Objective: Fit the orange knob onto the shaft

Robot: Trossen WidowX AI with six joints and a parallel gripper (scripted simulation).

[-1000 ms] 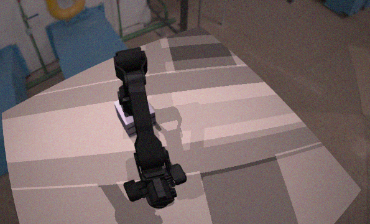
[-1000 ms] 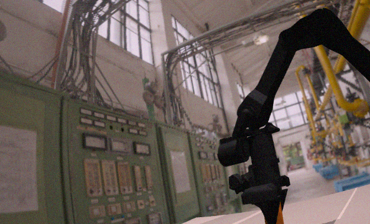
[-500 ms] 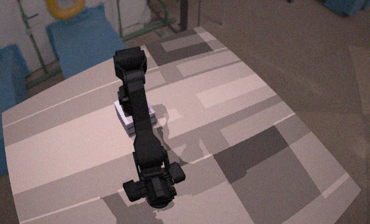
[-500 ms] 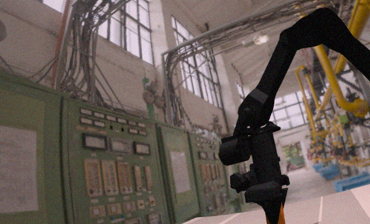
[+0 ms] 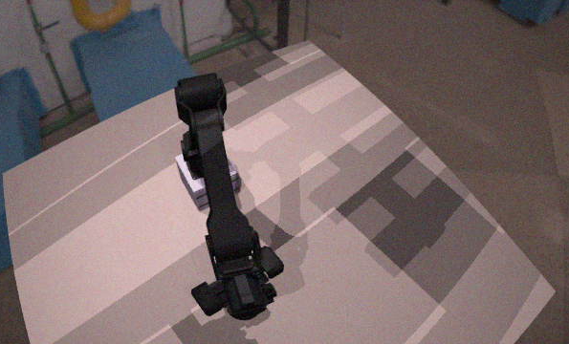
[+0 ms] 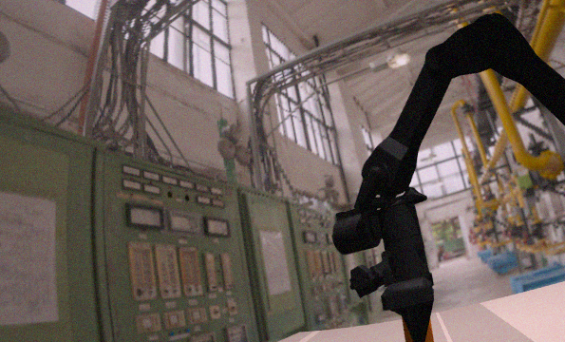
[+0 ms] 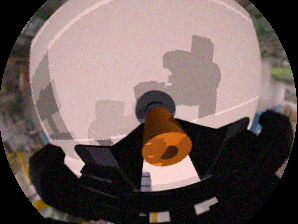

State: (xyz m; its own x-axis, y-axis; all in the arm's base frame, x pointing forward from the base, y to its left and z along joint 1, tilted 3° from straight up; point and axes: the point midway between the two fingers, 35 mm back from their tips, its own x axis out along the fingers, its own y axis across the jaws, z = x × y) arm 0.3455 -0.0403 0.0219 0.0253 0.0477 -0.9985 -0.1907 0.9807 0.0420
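Now: the orange knob 20 mm above my gripper tip. From my gripper tip the other things lie so: round pedestal: 40 mm below.
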